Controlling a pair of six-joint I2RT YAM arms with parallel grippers.
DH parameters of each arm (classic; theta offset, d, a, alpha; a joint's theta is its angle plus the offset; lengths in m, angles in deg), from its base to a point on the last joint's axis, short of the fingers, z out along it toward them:
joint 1: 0 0.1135 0.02 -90
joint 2: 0 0 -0.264 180
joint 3: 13.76 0 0.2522 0
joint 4: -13.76 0 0.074 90
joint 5: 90 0 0 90
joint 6: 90 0.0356 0 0
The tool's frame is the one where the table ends.
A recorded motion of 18 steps. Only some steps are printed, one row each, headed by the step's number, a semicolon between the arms.
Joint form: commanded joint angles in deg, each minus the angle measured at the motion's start. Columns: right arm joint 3, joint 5, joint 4, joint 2, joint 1, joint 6; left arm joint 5, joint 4, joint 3, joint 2, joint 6, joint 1.
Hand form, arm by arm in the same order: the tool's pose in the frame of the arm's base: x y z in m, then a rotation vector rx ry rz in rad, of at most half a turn. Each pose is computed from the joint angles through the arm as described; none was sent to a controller.
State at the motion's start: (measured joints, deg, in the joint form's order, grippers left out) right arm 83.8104 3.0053 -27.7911 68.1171 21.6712 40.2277; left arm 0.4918 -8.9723 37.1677 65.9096 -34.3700 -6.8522
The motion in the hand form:
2: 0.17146 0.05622 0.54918 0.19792 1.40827 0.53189; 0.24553 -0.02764 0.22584 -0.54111 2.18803 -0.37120
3: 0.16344 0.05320 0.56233 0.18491 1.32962 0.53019; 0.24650 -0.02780 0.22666 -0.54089 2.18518 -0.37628
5: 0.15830 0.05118 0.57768 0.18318 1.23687 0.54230; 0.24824 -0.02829 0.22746 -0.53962 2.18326 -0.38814
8: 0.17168 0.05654 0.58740 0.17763 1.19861 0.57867; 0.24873 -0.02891 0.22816 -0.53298 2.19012 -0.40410
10: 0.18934 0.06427 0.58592 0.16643 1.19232 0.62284; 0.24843 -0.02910 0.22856 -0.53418 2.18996 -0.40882
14: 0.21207 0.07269 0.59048 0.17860 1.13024 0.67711; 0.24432 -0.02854 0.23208 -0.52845 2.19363 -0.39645
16: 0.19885 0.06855 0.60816 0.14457 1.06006 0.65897; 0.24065 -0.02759 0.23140 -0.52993 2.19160 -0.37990
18: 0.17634 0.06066 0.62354 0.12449 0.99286 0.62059; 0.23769 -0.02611 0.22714 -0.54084 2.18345 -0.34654
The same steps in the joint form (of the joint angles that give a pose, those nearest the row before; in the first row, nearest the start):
2: 11.45 6.49 5.05 -5.45 -1.65 -15.48; -1.15 -0.34 1.35 0.94 0.39 0.33
3: 12.95 6.73 7.83 -5.71 -1.63 -16.88; -0.98 -0.20 1.57 1.11 0.30 0.35
5: 15.08 6.97 11.62 -5.10 -1.63 -17.47; -0.51 0.06 1.89 1.48 0.11 0.35
8: 18.14 5.80 14.31 -1.63 -1.71 -16.43; 0.36 -0.25 2.19 1.61 0.08 0.34
10: 18.41 4.07 17.26 1.07 -1.66 -14.91; 0.51 -0.34 2.21 1.50 -0.08 0.31
14: 20.14 3.43 23.40 5.39 -1.73 -12.62; 0.14 -2.01 2.38 0.23 0.40 0.28
16: 23.76 3.01 24.02 5.56 -1.63 -15.09; -0.58 -2.33 1.71 -0.71 0.67 0.30
18: 26.20 3.65 23.88 4.04 -1.42 -18.15; -2.24 -1.57 0.40 -1.28 0.88 0.32

